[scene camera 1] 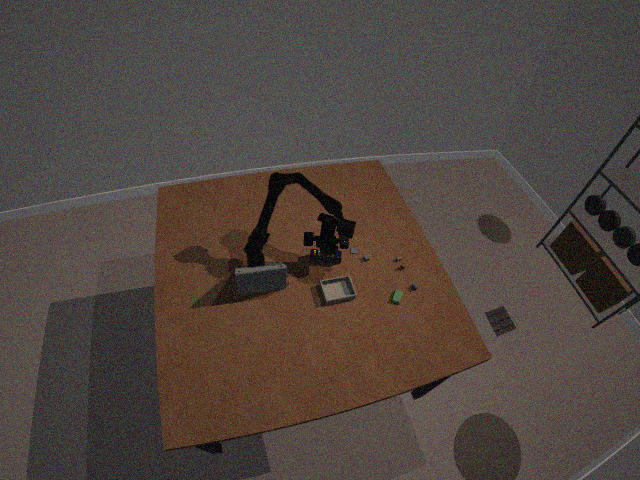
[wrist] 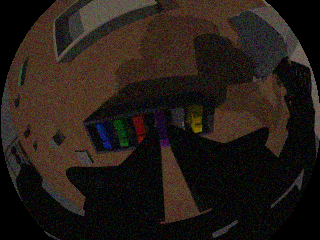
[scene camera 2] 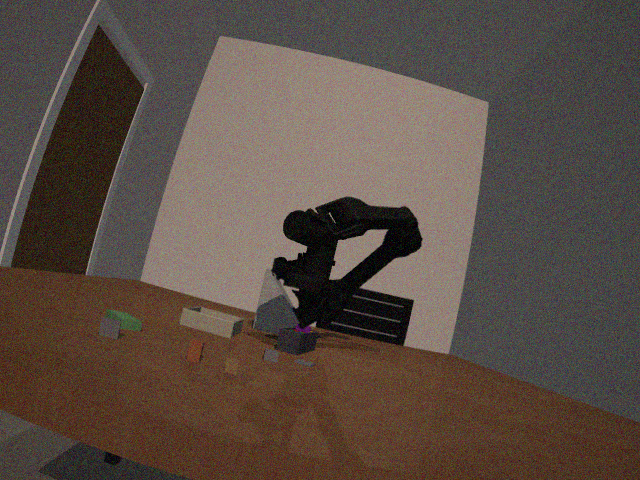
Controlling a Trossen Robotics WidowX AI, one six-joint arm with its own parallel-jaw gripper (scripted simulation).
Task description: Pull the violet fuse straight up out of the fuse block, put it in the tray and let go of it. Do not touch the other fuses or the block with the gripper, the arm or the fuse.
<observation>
I see my gripper [scene camera 2: 303, 327] and a pale tray [scene camera 2: 218, 323].
My gripper is seen too in the wrist view [wrist: 161, 130]. The pale tray shows as well in scene camera 1 [scene camera 1: 339, 289].
</observation>
